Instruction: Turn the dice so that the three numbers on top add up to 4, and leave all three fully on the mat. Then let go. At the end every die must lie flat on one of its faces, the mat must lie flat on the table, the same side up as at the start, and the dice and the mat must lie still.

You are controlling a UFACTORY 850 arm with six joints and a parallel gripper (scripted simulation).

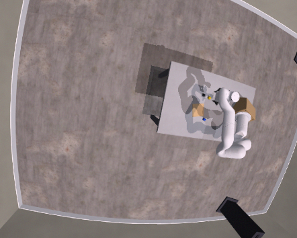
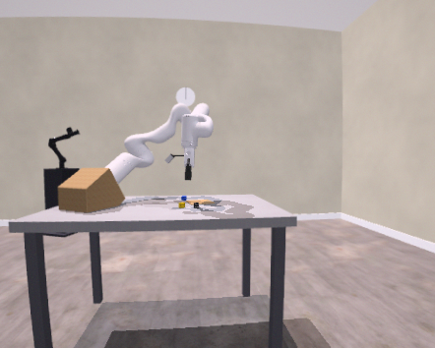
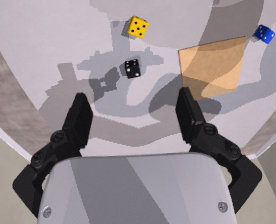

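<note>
My gripper is now 4 cm short of the black die, 1 cm to the right of it and 15 cm above it. Round my hand: yellow die: 4 cm behind, 15 cm below; then tan mat: 1 cm ahead, 18 cm to the left, 16 cm below; then blue die: 11 cm behind, 24 cm to the left, 15 cm below.
</note>
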